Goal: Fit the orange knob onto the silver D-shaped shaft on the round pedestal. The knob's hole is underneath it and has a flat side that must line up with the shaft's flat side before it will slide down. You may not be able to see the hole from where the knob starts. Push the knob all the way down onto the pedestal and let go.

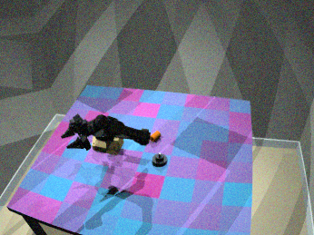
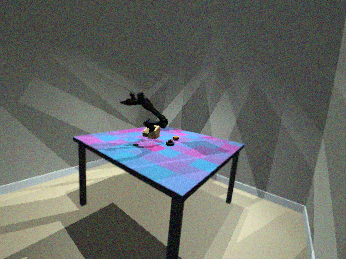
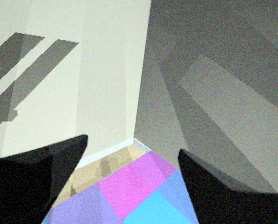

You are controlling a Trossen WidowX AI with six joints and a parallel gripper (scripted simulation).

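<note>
Now: gripper tip 31 cm short of the orange knob, 52 cm to the right of it and 35 cm above it. From my gripper tip the other things lie so: round pedestal 37 cm ahead, 32 cm to the left, 34 cm below.
</note>
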